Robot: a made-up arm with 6 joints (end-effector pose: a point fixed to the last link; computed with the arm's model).
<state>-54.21 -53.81 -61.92 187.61 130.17 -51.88</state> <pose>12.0 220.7 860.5 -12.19 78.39 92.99</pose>
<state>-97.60 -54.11 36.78 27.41 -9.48 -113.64</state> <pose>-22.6 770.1 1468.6 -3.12 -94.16 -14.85</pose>
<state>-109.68 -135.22 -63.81 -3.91 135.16 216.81</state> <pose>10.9 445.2 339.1 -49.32 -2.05 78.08</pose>
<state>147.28 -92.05 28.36 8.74 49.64 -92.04</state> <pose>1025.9 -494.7 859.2 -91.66 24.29 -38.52</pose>
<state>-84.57 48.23 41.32 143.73 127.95 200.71</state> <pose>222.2 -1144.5 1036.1 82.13 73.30 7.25</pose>
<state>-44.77 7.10 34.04 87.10 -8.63 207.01</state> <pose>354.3 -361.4 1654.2 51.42 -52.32 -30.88</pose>
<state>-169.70 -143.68 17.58 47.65 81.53 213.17</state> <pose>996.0 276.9 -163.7 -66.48 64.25 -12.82</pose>
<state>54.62 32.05 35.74 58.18 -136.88 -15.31</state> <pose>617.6 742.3 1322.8 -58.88 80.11 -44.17</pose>
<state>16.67 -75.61 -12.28 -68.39 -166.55 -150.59</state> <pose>-437.6 -184.8 1069.1 48.19 102.14 -63.01</pose>
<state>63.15 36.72 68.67 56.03 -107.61 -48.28</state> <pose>471.0 757.2 1505.7 -5.59 39.86 -19.20</pose>
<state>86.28 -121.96 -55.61 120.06 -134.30 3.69</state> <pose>-110.4 -616.4 527.5 -12.65 38.25 -39.19</pose>
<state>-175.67 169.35 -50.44 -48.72 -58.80 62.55</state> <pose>168.6 105.4 30.9 -127.32 67.50 -95.90</pose>
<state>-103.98 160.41 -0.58 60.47 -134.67 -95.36</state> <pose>-26.3 179.9 -633.7 34.51 -142.22 9.13</pose>
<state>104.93 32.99 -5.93 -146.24 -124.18 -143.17</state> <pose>-323.4 761.1 775.3 59.42 -94.97 83.36</pose>
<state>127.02 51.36 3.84 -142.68 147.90 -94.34</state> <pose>-662.3 693.4 539.6 109.41 -44.70 0.52</pose>
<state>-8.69 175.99 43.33 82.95 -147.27 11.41</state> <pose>-191.9 11.9 -873.2 73.00 -69.57 -1.62</pose>
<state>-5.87 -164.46 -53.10 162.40 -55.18 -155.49</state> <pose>-440.6 179.4 102.8 9.51 -162.48 -24.08</pose>
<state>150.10 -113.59 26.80 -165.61 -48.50 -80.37</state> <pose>935.6 -694.4 470.2 68.81 -18.04 -40.24</pose>
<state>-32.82 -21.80 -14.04 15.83 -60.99 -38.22</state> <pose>91.5 -219.3 1347.5 35.50 40.44 -56.62</pose>
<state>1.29 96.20 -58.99 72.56 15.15 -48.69</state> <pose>428.0 -32.3 19.5 8.91 144.30 35.21</pose>
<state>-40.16 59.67 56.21 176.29 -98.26 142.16</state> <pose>1048.0 -701.6 857.3 -2.27 -96.03 -2.03</pose>
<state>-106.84 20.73 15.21 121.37 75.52 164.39</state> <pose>-170.9 -816.1 1313.9 105.99 -4.69 -49.94</pose>
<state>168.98 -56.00 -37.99 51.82 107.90 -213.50</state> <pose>254.5 38.6 1191.5 62.01 -68.65 -31.48</pose>
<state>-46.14 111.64 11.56 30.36 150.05 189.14</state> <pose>444.8 -637.2 -387.4 150.47 -30.58 71.64</pose>
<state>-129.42 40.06 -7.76 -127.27 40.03 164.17</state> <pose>-451.2 -682.4 639.9 64.14 90.73 -102.54</pose>
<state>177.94 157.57 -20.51 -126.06 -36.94 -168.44</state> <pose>197.5 -89.6 -238.1 109.11 -16.58 -43.87</pose>
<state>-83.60 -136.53 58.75 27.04 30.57 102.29</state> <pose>-243.2 1049.3 -363.8 6.10 58.43 56.66</pose>
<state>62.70 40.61 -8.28 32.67 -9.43 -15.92</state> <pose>541.4 792.0 752.7 -47.10 41.80 60.16</pose>
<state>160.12 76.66 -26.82 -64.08 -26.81 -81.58</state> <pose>-526.7 255.5 169.6 -33.60 75.79 -16.57</pose>
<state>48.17 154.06 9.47 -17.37 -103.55 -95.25</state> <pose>47.9 -146.8 -580.3 80.50 -55.22 126.62</pose>
